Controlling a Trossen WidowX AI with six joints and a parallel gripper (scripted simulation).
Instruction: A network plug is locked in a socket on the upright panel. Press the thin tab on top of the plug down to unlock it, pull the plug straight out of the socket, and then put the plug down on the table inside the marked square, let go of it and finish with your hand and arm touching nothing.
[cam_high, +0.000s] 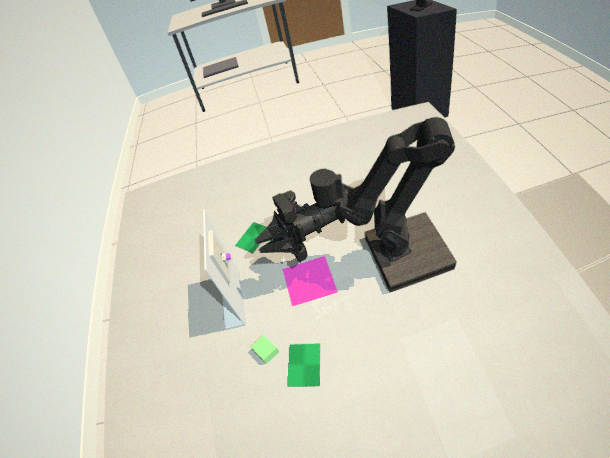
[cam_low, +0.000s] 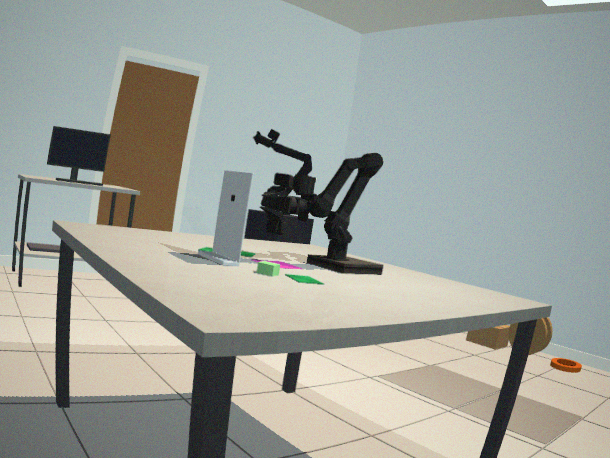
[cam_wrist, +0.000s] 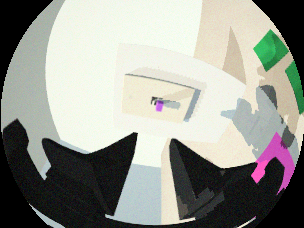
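The white network plug is 80 mm ahead of my gripper tip and 10 mm to the right of it. From my gripper tip the other things lie so: light green block: 80 mm ahead, 160 mm to the left, 170 mm below; upright white panel: 100 mm ahead, 20 mm to the right, 70 mm below; magenta marked square: 90 mm behind, 20 mm to the left, 190 mm below.
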